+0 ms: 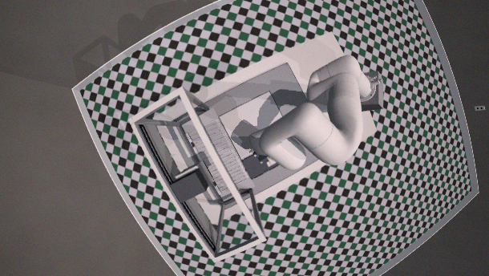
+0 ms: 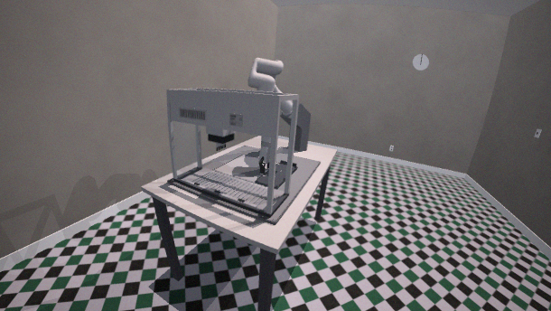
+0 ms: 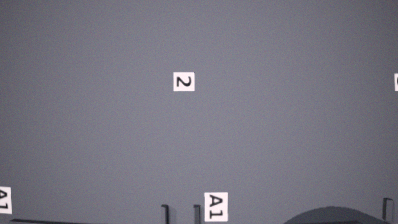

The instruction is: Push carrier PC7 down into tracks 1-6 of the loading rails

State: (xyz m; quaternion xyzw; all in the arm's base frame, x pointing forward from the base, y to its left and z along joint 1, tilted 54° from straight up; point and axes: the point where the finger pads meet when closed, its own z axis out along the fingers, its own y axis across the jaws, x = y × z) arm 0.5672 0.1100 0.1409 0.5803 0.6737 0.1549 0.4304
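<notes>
Now: hand 80 mm to the right of the carrier PC7 and 10 mm short of it.
</notes>
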